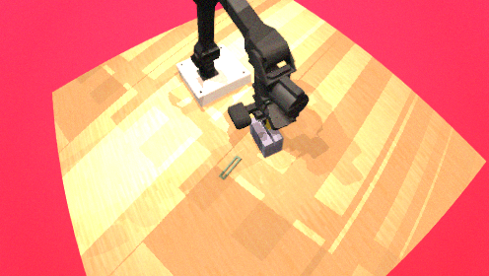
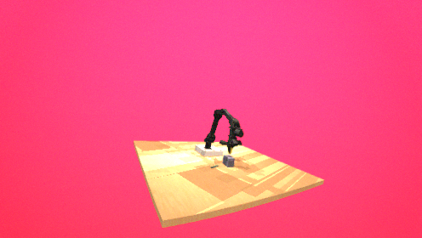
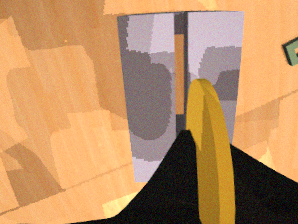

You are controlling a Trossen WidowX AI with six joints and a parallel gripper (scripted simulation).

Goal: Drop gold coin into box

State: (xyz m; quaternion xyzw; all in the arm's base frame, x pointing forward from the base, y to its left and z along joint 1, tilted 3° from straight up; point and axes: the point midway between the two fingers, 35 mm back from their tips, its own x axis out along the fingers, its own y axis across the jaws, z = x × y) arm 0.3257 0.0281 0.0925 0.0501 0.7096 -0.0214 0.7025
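Right now the gold coin is 20 mm above my gripper tip.
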